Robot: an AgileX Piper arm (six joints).
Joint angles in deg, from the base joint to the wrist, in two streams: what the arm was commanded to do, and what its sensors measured. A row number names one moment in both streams.
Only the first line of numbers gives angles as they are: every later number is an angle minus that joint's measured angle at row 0.
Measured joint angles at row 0:
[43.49, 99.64, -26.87, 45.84, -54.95, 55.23]
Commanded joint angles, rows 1 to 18:
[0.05, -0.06, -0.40, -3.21, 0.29, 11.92]
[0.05, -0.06, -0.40, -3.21, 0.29, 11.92]
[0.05, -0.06, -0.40, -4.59, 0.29, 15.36]
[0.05, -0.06, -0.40, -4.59, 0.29, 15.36]
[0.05, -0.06, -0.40, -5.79, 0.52, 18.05]
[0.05, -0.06, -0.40, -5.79, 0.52, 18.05]
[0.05, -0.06, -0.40, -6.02, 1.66, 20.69]
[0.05, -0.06, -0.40, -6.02, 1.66, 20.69]
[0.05, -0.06, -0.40, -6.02, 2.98, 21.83]
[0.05, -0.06, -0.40, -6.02, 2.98, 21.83]
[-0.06, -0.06, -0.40, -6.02, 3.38, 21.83]
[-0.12, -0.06, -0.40, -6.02, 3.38, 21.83]
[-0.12, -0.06, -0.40, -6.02, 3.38, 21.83]
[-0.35, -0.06, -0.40, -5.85, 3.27, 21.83]
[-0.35, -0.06, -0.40, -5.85, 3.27, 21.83]
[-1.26, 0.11, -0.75, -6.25, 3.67, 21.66]
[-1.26, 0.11, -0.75, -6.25, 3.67, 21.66]
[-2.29, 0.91, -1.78, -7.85, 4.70, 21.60]
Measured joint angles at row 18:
[-0.92, 0.23, -0.29, -5.68, 3.50, 21.72]
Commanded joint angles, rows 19 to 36:
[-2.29, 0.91, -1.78, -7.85, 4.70, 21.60]
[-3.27, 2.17, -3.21, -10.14, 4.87, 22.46]
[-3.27, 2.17, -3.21, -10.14, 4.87, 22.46]
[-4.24, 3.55, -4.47, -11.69, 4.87, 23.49]
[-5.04, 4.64, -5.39, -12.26, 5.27, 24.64]
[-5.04, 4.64, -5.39, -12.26, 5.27, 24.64]
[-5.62, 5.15, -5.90, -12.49, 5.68, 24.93]
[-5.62, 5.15, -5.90, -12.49, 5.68, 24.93]
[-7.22, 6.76, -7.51, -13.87, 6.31, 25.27]
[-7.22, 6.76, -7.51, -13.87, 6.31, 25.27]
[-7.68, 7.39, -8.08, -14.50, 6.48, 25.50]
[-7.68, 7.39, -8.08, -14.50, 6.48, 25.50]
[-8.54, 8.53, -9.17, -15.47, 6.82, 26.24]
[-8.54, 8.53, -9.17, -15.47, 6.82, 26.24]
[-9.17, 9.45, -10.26, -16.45, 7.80, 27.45]
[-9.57, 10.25, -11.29, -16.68, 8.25, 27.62]
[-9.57, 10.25, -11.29, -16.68, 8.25, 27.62]
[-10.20, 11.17, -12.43, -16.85, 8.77, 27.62]
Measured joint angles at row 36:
[-9.28, 10.25, -10.72, -15.59, 7.62, 26.93]
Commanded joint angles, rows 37 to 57:
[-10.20, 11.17, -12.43, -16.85, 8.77, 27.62]
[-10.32, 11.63, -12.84, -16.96, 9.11, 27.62]
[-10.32, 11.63, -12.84, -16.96, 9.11, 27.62]
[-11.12, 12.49, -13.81, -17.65, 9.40, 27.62]
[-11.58, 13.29, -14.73, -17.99, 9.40, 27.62]
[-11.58, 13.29, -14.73, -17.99, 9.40, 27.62]
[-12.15, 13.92, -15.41, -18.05, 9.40, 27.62]
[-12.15, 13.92, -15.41, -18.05, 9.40, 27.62]
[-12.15, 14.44, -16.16, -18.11, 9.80, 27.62]
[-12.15, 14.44, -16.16, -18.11, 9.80, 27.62]
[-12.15, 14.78, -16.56, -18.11, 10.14, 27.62]
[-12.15, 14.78, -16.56, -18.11, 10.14, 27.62]
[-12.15, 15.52, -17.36, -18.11, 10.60, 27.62]
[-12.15, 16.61, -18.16, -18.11, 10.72, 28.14]
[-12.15, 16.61, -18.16, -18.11, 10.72, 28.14]
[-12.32, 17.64, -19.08, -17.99, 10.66, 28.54]
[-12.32, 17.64, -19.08, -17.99, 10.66, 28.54]
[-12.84, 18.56, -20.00, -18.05, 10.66, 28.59]
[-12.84, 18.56, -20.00, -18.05, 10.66, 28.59]
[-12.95, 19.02, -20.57, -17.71, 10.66, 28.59]
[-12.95, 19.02, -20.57, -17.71, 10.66, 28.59]
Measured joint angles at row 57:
[-12.44, 18.39, -19.37, -17.54, 10.43, 28.14]
